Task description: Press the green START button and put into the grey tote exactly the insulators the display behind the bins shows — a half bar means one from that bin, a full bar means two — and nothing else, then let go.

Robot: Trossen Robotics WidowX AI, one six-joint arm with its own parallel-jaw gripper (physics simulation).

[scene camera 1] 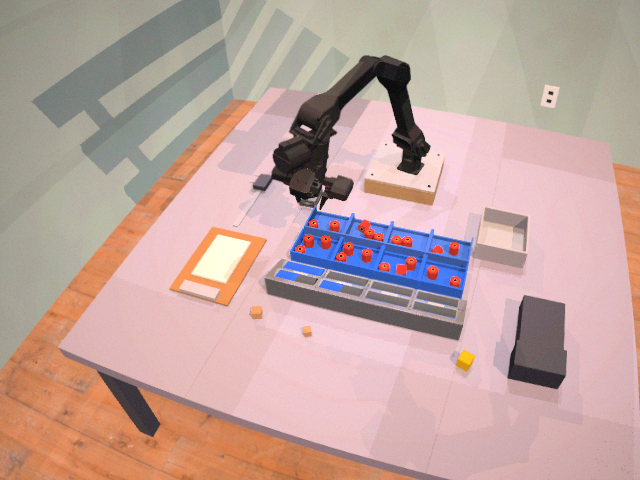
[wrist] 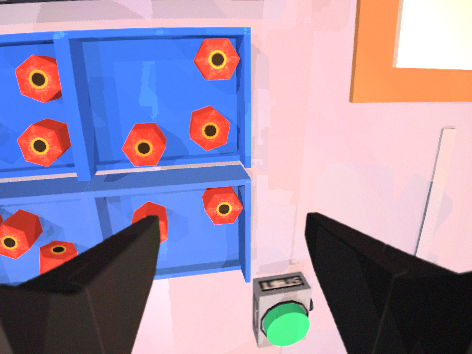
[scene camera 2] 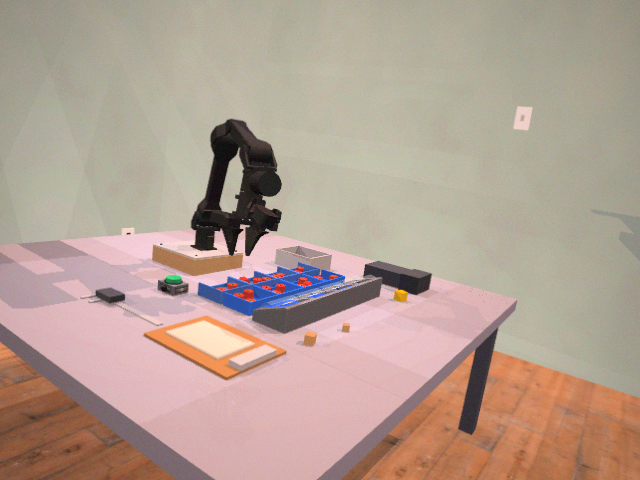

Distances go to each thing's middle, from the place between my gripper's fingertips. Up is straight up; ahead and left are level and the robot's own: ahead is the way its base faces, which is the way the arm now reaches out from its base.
Scene:
The grey tote (scene camera 1: 503,237) is 45 cm to the left of my hand, 22 cm behind it and 10 cm below it. From my hand the other things lie so: dark box (scene camera 1: 538,357) (61 cm to the left, 10 cm below, 6 cm ahead).

